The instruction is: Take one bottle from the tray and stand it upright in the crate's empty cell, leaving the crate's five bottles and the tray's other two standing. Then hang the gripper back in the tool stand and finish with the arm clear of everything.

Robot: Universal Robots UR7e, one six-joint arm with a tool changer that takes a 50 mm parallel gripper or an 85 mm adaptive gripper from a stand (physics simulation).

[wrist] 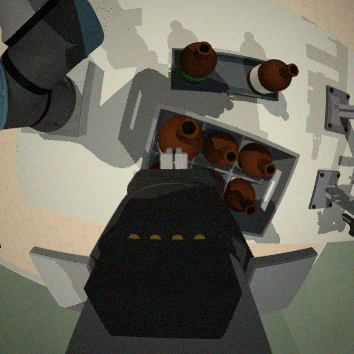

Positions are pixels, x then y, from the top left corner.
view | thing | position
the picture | green-banded bottle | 197, 60
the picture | white-banded bottle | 272, 75
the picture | white-banded bottle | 254, 159
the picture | white-banded bottle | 239, 195
